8 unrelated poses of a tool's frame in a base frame.
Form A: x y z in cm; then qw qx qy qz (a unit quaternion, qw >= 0).
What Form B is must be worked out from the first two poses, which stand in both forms.
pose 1, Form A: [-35.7 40.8 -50.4 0.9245 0.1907 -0.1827 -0.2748]
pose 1, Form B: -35.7 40.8 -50.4; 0.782 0.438 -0.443; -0.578 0.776 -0.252; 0.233 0.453 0.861
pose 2, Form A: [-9.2 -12.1 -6.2 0.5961 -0.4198 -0.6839 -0.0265]
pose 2, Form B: -9.2 -12.1 -6.2; 0.063 0.606 -0.793; 0.543 0.646 0.537; 0.838 -0.464 -0.288
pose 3, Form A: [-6.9 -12.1 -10.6 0.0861 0.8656 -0.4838 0.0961]
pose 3, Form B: -6.9 -12.1 -10.6; 0.513 -0.854 0.083; -0.821 -0.517 -0.242; 0.250 0.056 -0.967
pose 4, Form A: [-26.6 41.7 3.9 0.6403 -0.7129 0.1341 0.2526]
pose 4, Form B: -26.6 41.7 3.9; 0.836 -0.515 -0.188; 0.132 -0.144 0.981; -0.532 -0.845 -0.052
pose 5, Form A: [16.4 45.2 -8.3 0.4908 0.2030 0.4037 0.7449]
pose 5, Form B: 16.4 45.2 -8.3; -0.436 -0.567 0.699; 0.895 -0.192 0.402; -0.094 0.801 0.592
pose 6, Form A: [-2.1 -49.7 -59.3 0.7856 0.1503 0.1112 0.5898]
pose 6, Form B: -2.1 -49.7 -59.3; 0.280 -0.893 0.352; 0.960 0.259 -0.105; 0.003 0.367 0.930
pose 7, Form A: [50.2 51.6 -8.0 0.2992 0.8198 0.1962 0.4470]
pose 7, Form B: 50.2 51.6 -8.0; 0.523 0.054 0.850; 0.589 -0.744 -0.315; 0.616 0.666 -0.421
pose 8, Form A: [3.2 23.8 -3.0 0.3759 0.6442 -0.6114 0.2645]
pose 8, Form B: 3.2 23.8 -3.0; 0.113 -0.987 -0.119; -0.589 0.030 -0.808; 0.800 0.161 -0.578
